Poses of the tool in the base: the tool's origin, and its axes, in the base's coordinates. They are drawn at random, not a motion.
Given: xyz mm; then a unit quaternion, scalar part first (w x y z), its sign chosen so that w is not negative.
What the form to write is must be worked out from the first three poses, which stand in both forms.
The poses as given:
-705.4 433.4 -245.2 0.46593 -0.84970 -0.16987 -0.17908
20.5 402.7 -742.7 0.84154 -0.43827 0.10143 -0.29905
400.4 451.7 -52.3 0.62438 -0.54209 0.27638 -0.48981
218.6 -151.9 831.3 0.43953 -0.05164 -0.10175 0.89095
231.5 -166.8 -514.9 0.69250 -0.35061 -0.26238 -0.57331
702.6 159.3 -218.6 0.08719 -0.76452 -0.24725 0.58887
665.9 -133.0 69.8 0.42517 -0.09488 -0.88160 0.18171
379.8 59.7 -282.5 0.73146 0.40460 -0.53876 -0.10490
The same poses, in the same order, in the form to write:
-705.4 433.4 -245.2 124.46 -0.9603 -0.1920 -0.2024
20.5 402.7 -742.7 65.39 -0.8113 0.1878 -0.5536
400.4 451.7 -52.3 102.73 -0.6940 0.3538 -0.6271
218.6 -151.9 831.3 127.85 -0.0575 -0.1133 0.9919
231.5 -166.8 -514.9 92.34 -0.4860 -0.3637 -0.7947
702.6 159.3 -218.6 170.00 -0.7674 -0.2482 0.5911
665.9 -133.0 69.8 129.68 -0.1048 -0.9740 0.2008
379.8 59.7 -282.5 85.98 0.5934 -0.7901 -0.1538

